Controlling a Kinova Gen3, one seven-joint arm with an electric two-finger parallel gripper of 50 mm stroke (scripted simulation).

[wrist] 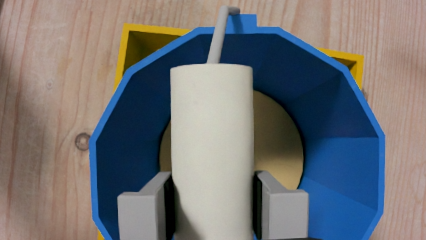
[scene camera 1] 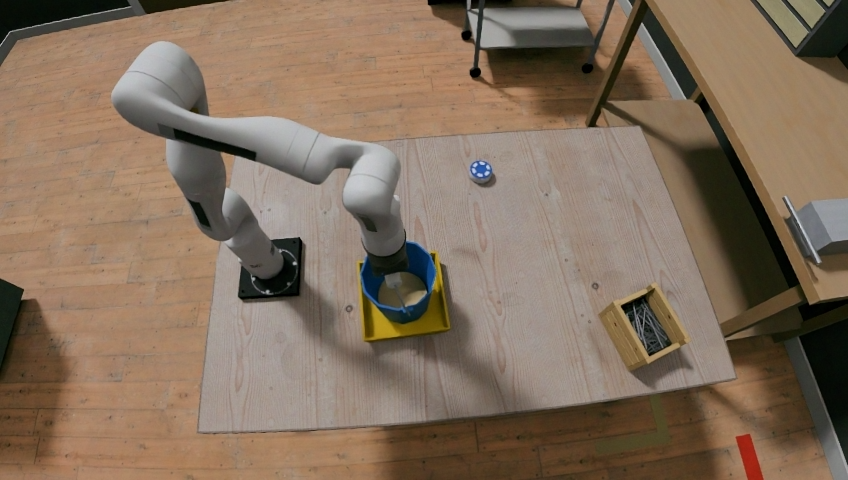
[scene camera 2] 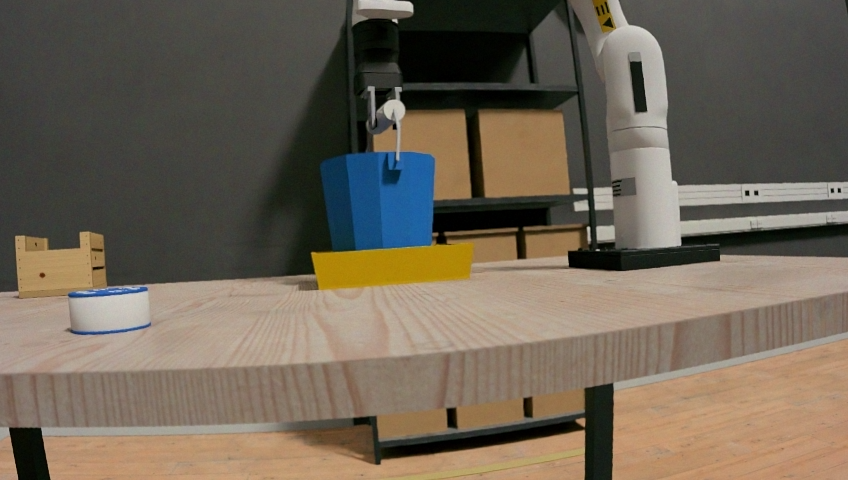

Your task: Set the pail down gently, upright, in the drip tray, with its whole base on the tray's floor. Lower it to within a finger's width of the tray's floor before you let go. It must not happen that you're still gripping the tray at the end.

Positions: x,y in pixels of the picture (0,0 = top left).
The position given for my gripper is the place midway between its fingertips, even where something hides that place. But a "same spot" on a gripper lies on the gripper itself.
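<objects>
My gripper is visible in scene camera 1 (389,266), in scene camera 2 and in the wrist view. On the gripper, (wrist: 273,204) and (scene camera 2: 374,87) are the same spot.
</objects>
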